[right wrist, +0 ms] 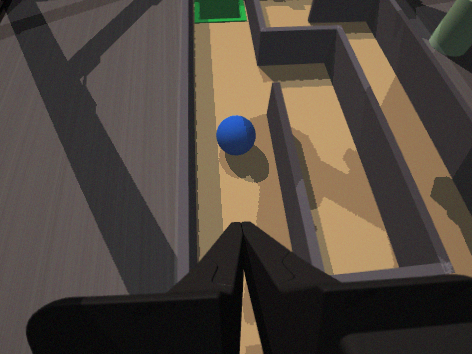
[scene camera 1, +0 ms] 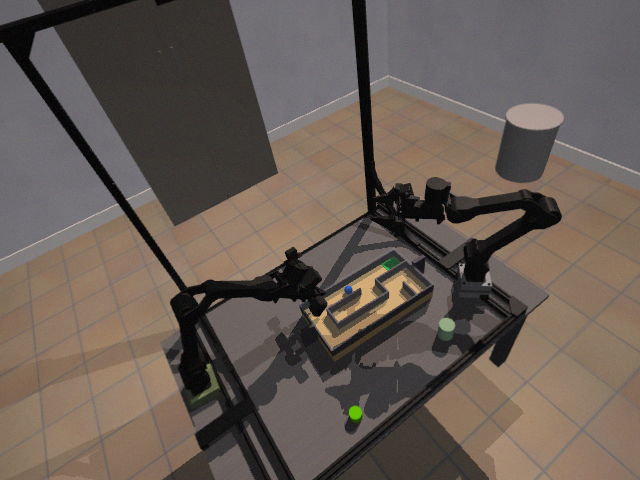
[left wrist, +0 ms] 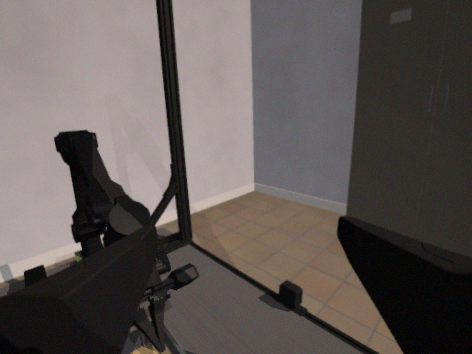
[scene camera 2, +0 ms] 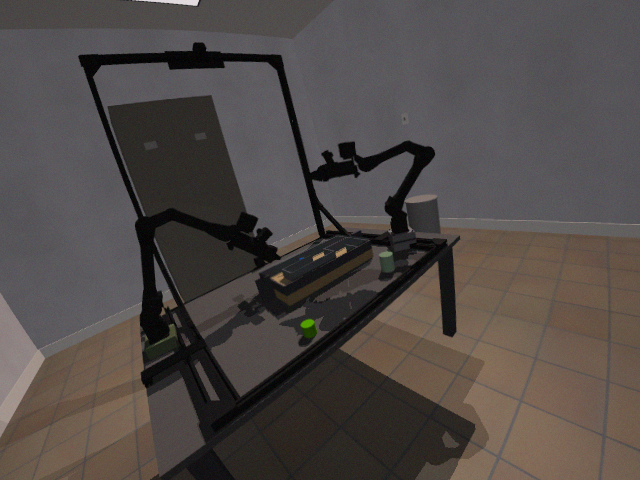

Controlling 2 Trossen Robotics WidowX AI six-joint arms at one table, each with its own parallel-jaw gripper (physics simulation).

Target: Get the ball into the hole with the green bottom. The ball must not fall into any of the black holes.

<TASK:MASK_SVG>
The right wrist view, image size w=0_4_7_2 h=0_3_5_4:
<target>right gripper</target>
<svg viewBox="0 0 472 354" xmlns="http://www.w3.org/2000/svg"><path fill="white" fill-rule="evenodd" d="M26 326L26 337L33 354L240 354L243 279L245 274L263 354L472 354L472 277L447 274L341 282L298 257L252 222L232 222L197 265L168 292L63 298L37 310L30 317Z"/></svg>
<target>tan maze box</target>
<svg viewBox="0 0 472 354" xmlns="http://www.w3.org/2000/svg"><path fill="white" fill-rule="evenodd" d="M244 274L240 354L263 354ZM181 0L174 285L197 265L230 223L247 221L252 222L304 261L341 282L447 274L472 277L472 90L406 0Z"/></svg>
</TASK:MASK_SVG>
